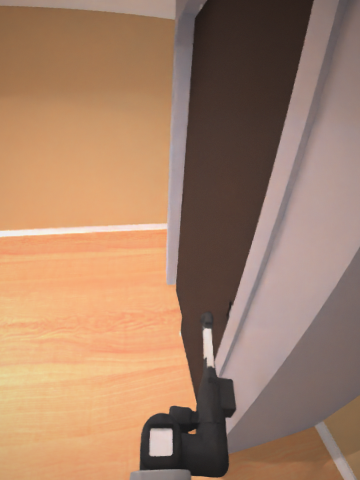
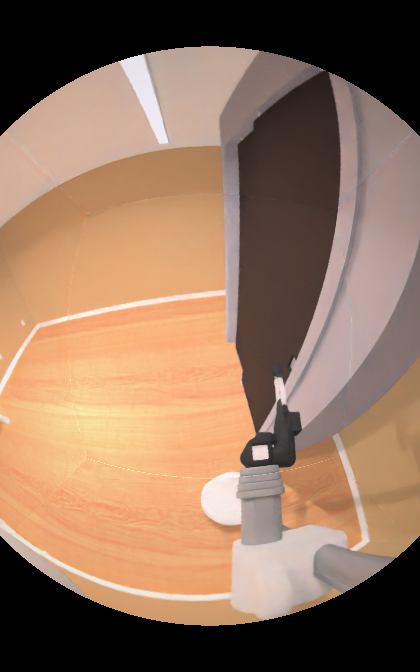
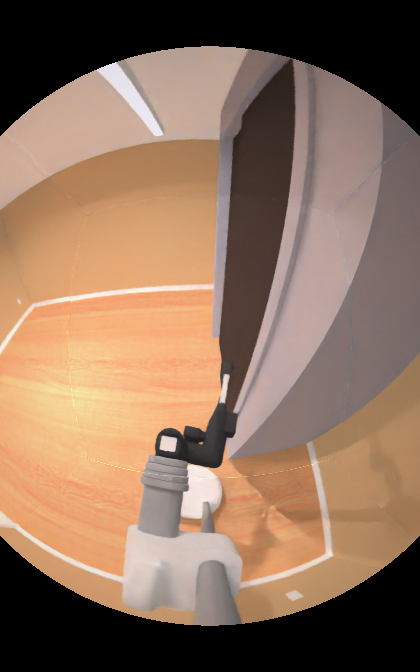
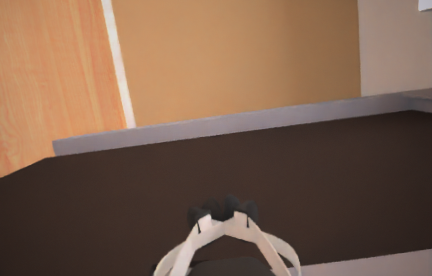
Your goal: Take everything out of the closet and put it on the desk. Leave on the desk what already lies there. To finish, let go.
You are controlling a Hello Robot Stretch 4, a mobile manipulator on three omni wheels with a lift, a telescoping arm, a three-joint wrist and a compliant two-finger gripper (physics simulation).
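Places are measured from the robot's base along level axes (x ahead, y left, z up), in millimetres.
Pixels of known places: gripper, fingertip midpoint: (image 1: 206, 315) (image 4: 222, 210).
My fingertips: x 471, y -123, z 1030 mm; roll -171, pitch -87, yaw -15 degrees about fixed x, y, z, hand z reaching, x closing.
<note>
Behind a point stands the place of what it marks.
A tall dark brown panel (image 1: 225, 175) @(x 771, y -190, z 1354 mm) (image 2: 285, 250) (image 3: 255, 215) (image 4: 125, 200) @(x 782, y -189, z 788 mm), seemingly part of the closet, stands between a grey frame edge (image 1: 179, 150) @(x 1665, y -76, z 1290 mm) (image 2: 232, 250) (image 3: 223, 240) (image 4: 225, 125) @(x 1664, y -69, z 1022 mm) on its left and a wide pale grey surface (image 1: 310, 200) @(x 390, y -230, z 1421 mm) (image 2: 380, 250) (image 3: 330, 260) on its right. My gripper (image 1: 207, 320) @(x 471, y -123, z 1030 mm) (image 2: 278, 371) (image 3: 227, 369) (image 4: 222, 210) @(x 471, y -123, z 1030 mm) is shut and holds nothing that I can see. It is in front of the panel's lower part, close to the pale edge. A small dark fitting (image 1: 230, 308) @(x 559, y -232, z 953 mm) (image 2: 292, 362) shows beside that edge. The desk and the closet's contents do not show.
Wooden floor (image 1: 75, 325) @(x 1146, y 746, z -27 mm) (image 2: 150, 375) (image 3: 125, 360) (image 4: 45, 60) @(x 1721, y 477, z -27 mm) and a tan wall (image 1: 85, 125) @(x 2711, y 961, z 1370 mm) (image 2: 160, 245) (image 3: 140, 225) (image 4: 240, 50) @(x 2762, y 612, z 1244 mm) lie left of the panel. Another tan wall is at the lower right. A white round disc (image 2: 220, 499) (image 3: 205, 490) shows low beside my arm.
</note>
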